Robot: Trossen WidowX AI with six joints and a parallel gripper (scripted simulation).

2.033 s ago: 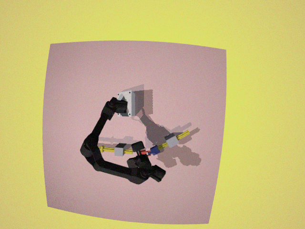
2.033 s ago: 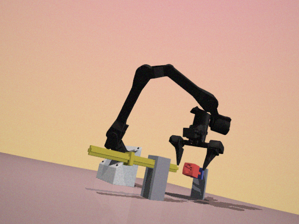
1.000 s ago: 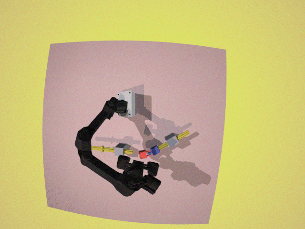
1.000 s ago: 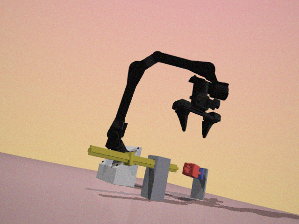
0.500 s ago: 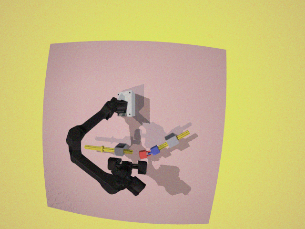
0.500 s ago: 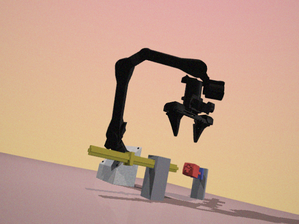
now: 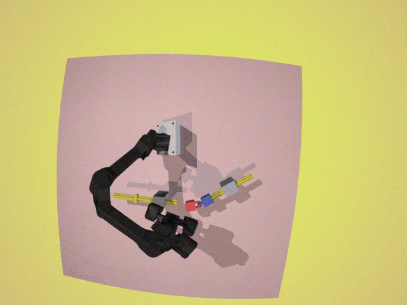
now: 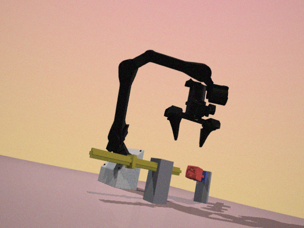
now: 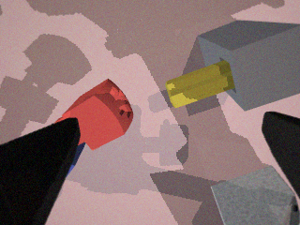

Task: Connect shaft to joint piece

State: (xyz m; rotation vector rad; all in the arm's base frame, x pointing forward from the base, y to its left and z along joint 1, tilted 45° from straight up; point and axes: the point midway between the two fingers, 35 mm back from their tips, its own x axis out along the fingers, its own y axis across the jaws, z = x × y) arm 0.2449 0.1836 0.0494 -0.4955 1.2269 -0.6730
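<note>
The red joint piece is 20 mm behind my gripper tip, 60 mm to the left of it and 90 mm below it.
</note>
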